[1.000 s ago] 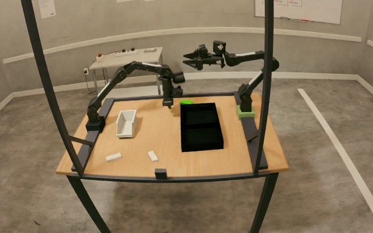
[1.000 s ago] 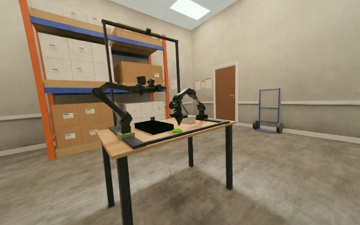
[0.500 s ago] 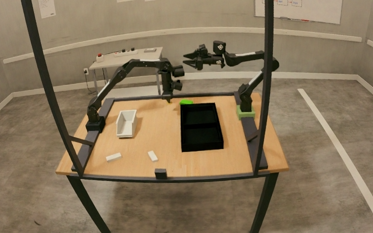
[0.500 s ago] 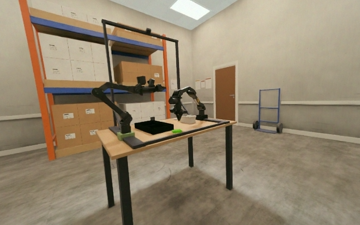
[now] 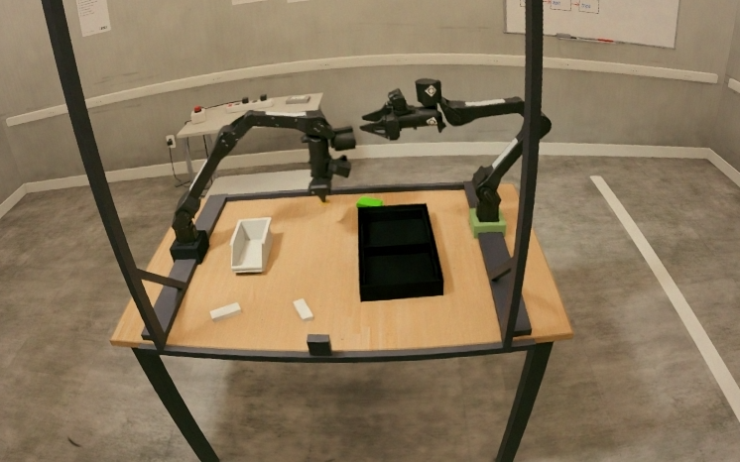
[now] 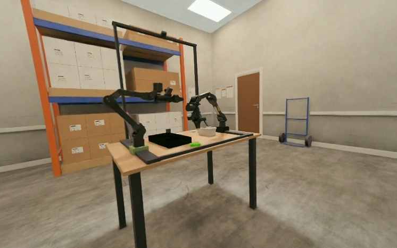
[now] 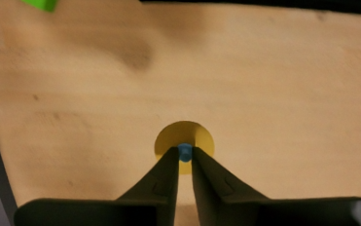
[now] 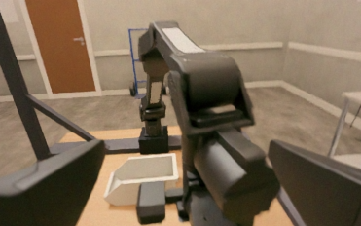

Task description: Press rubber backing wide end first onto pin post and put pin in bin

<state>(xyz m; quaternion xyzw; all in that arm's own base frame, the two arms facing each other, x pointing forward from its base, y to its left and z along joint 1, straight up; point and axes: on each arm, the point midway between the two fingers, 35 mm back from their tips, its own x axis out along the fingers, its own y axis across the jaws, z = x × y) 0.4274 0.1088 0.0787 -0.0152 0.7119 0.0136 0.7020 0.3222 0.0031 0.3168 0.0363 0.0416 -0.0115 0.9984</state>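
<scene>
Now: left hand 220 mm to the right of the white bin, 110 mm past it and 100 mm above it. The rest, counted from my left hand: round pin (30 mm below); then black tray (200 mm to the right, 160 mm behind, 120 mm below).
</scene>
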